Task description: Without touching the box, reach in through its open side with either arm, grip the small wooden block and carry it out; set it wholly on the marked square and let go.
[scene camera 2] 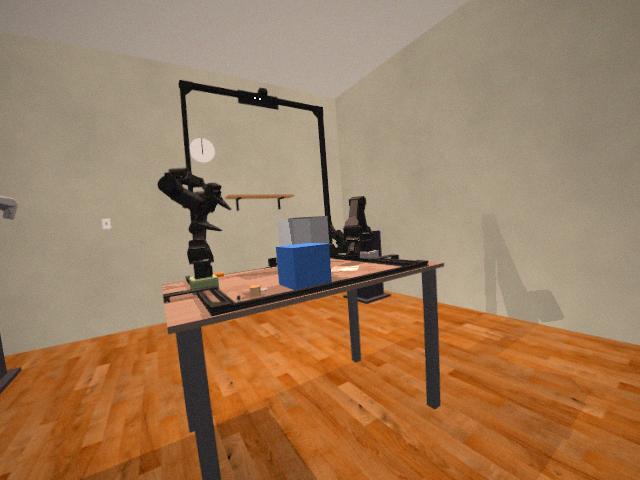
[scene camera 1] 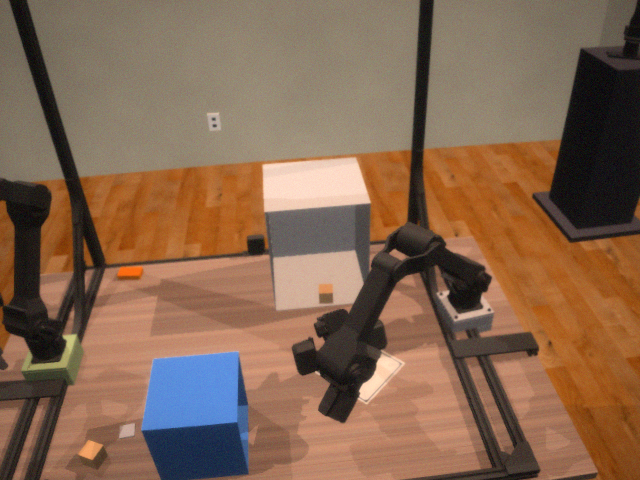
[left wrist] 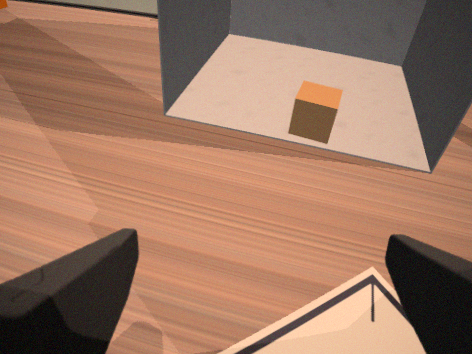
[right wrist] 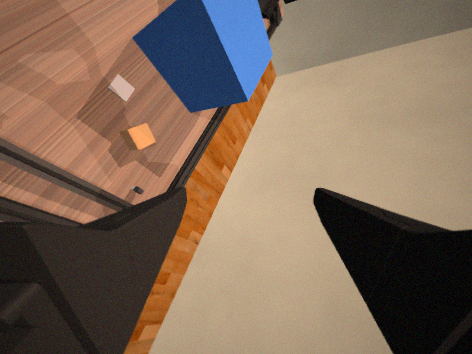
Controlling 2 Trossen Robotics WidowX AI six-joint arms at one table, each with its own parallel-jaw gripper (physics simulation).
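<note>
The small wooden block (scene camera 1: 325, 293) (left wrist: 316, 112) stands on the floor of the white box (scene camera 1: 312, 191) (scene camera 2: 305, 230) (left wrist: 195, 55), just inside its open side and right of centre. The marked square (scene camera 1: 382, 372) (scene camera 2: 345, 268) (left wrist: 325, 335) lies on the table in front of the box, partly hidden by the left arm in scene camera 1. My left gripper (left wrist: 264, 245) is open and empty, outside the box, over the table by the square; its fingertips are hard to make out in scene camera 1. My right gripper (scene camera 2: 225, 218) (right wrist: 249, 194) is open and empty, raised high at the left.
A blue box (scene camera 1: 193, 392) (scene camera 2: 303, 266) (right wrist: 200, 60) stands at the front. A second wooden cube (scene camera 1: 92, 453) (scene camera 2: 254, 290) (right wrist: 141, 136) and a pale tile (scene camera 1: 126, 430) (right wrist: 121, 87) lie to its left. An orange piece (scene camera 1: 130, 272) lies at the back left, a black cube (scene camera 1: 255, 244) beside the white box.
</note>
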